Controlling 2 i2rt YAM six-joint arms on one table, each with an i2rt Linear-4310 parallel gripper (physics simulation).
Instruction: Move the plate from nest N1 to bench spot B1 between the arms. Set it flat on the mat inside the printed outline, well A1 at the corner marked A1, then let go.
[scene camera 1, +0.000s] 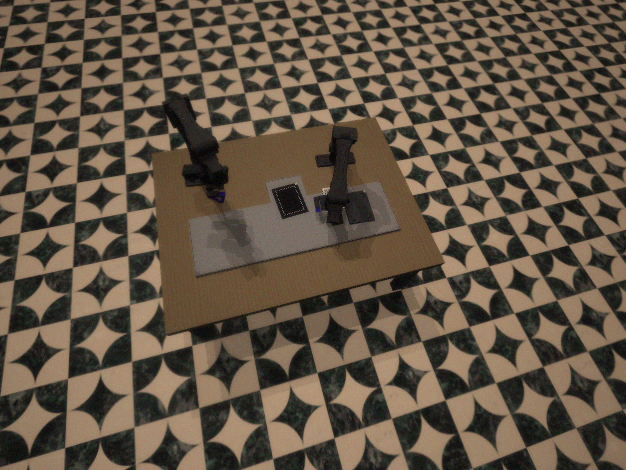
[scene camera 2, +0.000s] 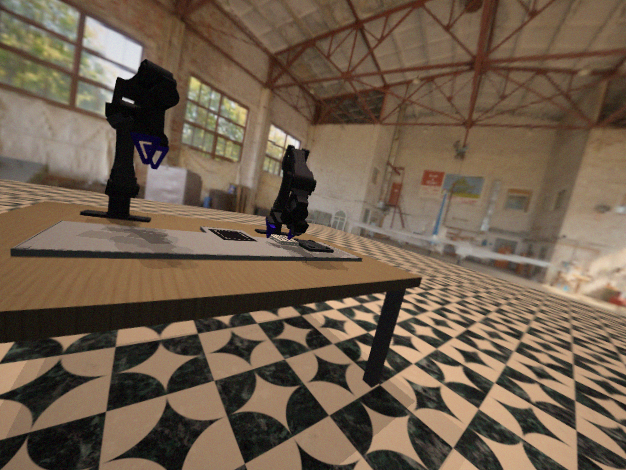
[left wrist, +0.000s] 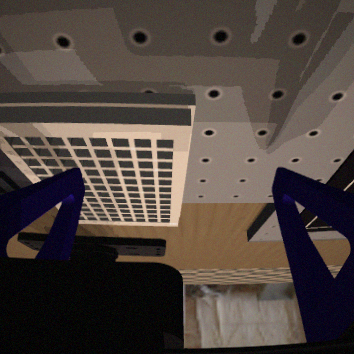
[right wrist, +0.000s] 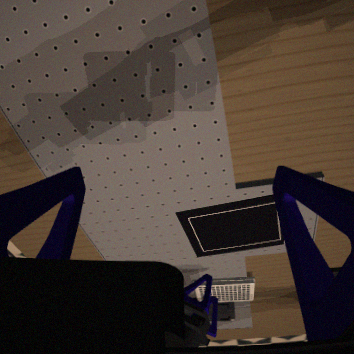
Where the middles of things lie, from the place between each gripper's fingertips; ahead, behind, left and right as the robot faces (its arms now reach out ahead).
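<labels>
From my right hand, the black outlined pad (scene camera 1: 290, 202) is 28 cm to the left, 3 cm behind and 19 cm below; the white well plate (right wrist: 232, 288) is 48 cm to the left and 18 cm below.
My left hand is 40 mm to the right of the white well plate, 20 mm beyond it and 10 mm above it; the black outlined pad is 170 mm to the right of my left hand, 60 mm behind it and 20 mm below it.
</labels>
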